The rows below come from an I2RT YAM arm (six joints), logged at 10 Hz.
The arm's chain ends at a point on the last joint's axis. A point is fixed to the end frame.
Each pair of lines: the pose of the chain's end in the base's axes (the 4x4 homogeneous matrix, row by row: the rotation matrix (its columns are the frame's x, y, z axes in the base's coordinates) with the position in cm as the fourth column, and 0 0 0 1 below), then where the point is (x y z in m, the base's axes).
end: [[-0.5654, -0.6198, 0.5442, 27.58], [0.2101, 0.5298, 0.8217, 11.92], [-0.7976, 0.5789, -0.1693, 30.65], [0, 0, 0, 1]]
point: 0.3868 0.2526 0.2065
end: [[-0.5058, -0.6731, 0.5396, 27.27], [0.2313, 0.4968, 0.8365, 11.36], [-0.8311, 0.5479, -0.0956, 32.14], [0, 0, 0, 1]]
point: 0.3885 0.2526 0.2354
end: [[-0.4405, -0.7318, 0.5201, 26.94], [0.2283, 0.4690, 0.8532, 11.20], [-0.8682, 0.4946, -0.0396, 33.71], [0, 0, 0, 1]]
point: 0.3878 0.2556 0.2629
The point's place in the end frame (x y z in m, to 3 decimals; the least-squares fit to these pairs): 0.045 -0.056 0.187
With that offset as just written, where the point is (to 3 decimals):
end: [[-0.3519, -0.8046, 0.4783, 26.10], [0.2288, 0.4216, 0.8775, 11.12], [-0.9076, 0.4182, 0.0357, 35.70], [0, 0, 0, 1]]
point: 0.380 0.262 0.299
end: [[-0.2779, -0.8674, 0.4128, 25.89], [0.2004, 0.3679, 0.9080, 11.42], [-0.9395, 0.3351, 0.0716, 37.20], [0, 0, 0, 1]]
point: 0.372 0.272 0.324
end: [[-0.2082, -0.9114, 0.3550, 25.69], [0.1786, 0.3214, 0.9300, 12.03], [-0.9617, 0.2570, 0.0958, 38.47], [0, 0, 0, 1]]
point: 0.365 0.284 0.345
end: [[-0.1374, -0.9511, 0.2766, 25.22], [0.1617, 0.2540, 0.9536, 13.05], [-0.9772, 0.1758, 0.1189, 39.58], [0, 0, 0, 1]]
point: 0.351 0.302 0.364
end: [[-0.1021, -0.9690, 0.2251, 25.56], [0.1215, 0.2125, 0.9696, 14.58], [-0.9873, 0.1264, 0.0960, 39.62], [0, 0, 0, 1]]
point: 0.347 0.321 0.363
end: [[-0.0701, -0.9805, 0.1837, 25.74], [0.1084, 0.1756, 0.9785, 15.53], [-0.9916, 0.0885, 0.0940, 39.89], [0, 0, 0, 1]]
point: 0.344 0.333 0.367
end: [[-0.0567, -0.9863, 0.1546, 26.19], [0.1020, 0.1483, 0.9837, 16.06], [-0.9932, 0.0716, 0.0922, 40.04], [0, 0, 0, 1]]
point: 0.343 0.341 0.369
